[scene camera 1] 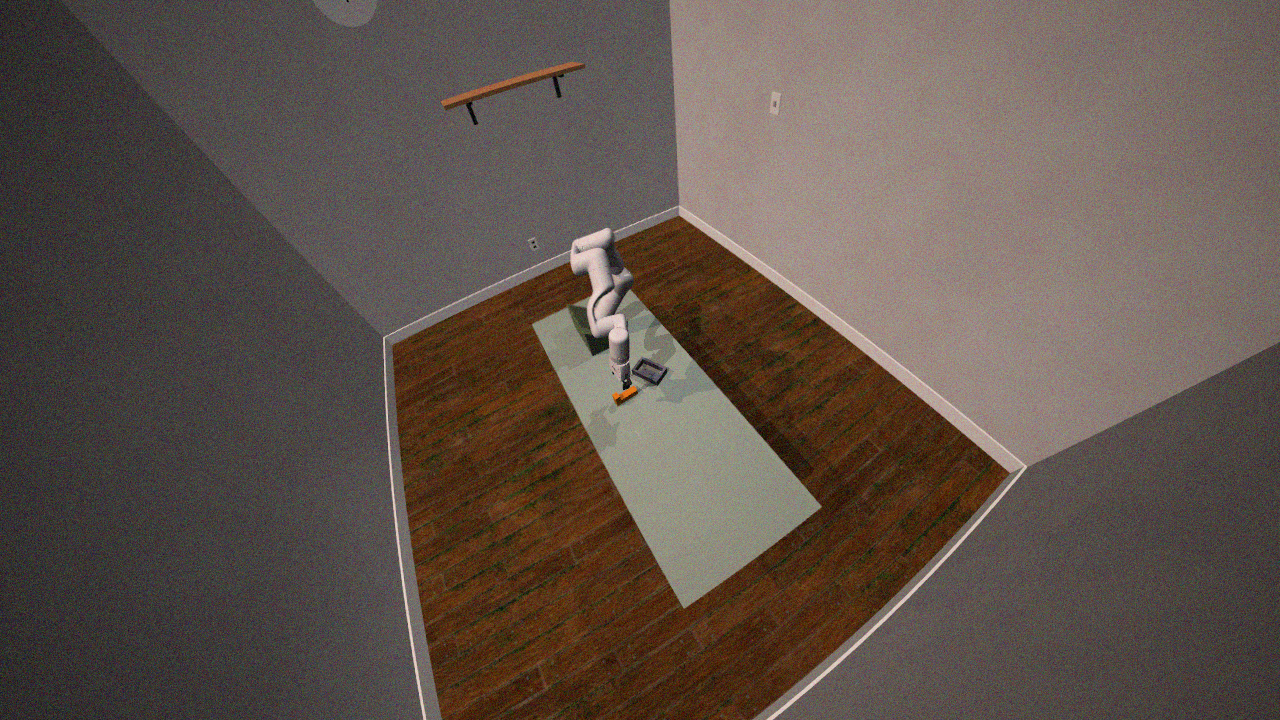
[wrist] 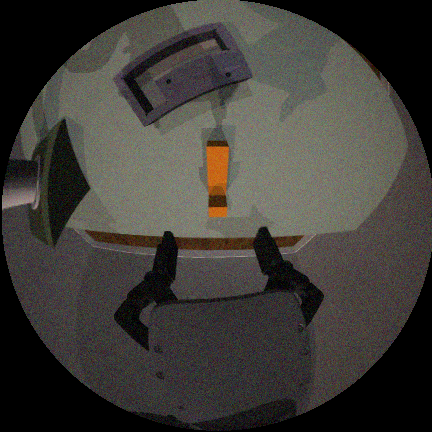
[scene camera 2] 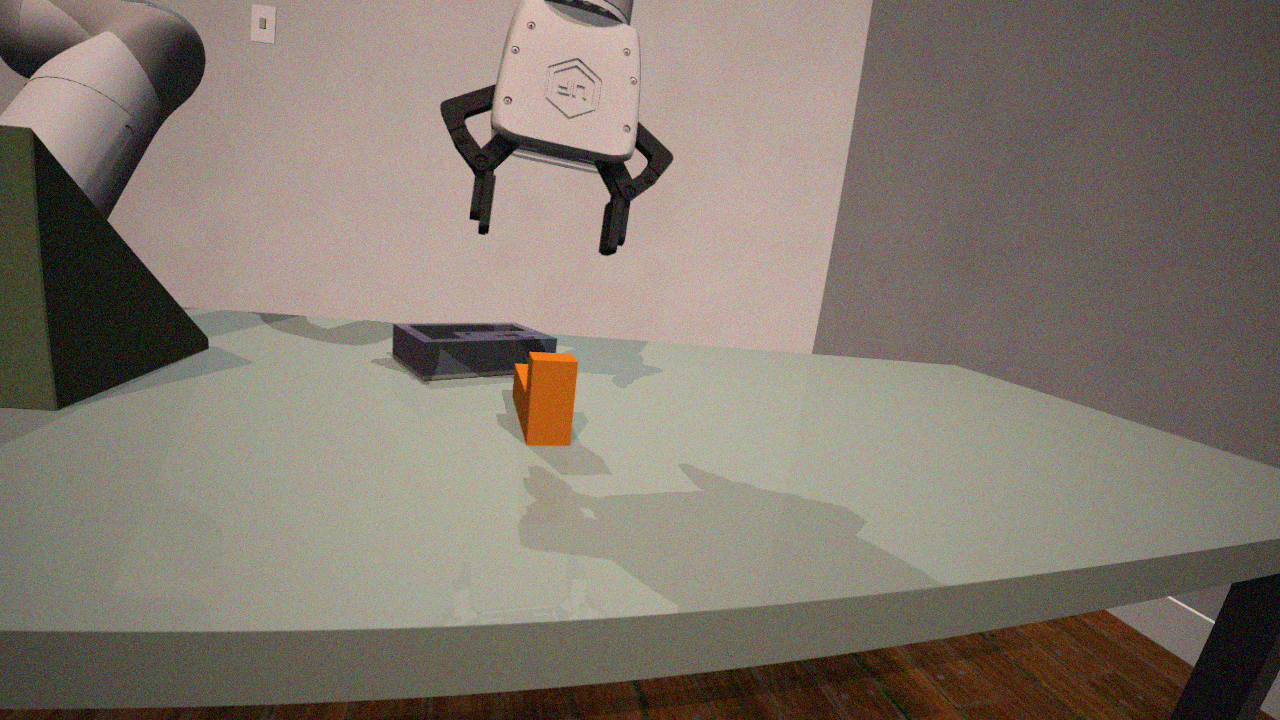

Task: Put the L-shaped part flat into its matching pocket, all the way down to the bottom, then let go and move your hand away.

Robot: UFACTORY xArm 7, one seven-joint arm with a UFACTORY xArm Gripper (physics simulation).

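Places are measured from the arm's base along level axes (x ahead, y left, z up), in millimetres.
Pixels of known places: gripper, between the fingertips: (scene camera 1: 621, 380) (wrist: 216, 237) (scene camera 2: 546, 243); arm's base, origin of its link: (scene camera 2: 0, 258).
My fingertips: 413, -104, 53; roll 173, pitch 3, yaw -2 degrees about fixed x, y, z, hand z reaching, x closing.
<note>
For each thing: its top centre in the pictures, then the offset to it from my fingertips, as dx, dy, dz. Level surfaces: height alone.
- orange L-shaped part, centre of its top: (scene camera 2: 544, 343) (wrist: 217, 191) (scene camera 1: 624, 390) +5, +0, -75
- purple-grey tray with the pocket, centre of its top: (scene camera 2: 476, 330) (wrist: 175, 65) (scene camera 1: 649, 368) -42, +161, -98
- pale green table, height of its surface: dz -135
The orange L-shaped part (scene camera 1: 625, 395) (scene camera 2: 551, 400) (wrist: 217, 169) rests on the table on the edge of its long arm, with its short arm standing up at the end nearer scene camera 2. The purple-grey tray with the pocket (scene camera 1: 660, 380) (scene camera 2: 474, 358) (wrist: 195, 80) lies a short way from the part, at the top of the wrist view; its recess is open at the top. My gripper (scene camera 2: 546, 240) (wrist: 216, 237) is open and empty, pointing down above the table, over the part's area and apart from it. In scene camera 1 the fingers are too small to make out.
A dark green wedge-shaped block (scene camera 1: 588, 331) (scene camera 2: 98, 295) (wrist: 60, 185) stands near the arm's base. The pale green table (scene camera 1: 707, 501) (scene camera 2: 805, 465) (wrist: 320, 185) has its edge near the part. A wooden shelf (scene camera 1: 514, 85) is on the wall.
</note>
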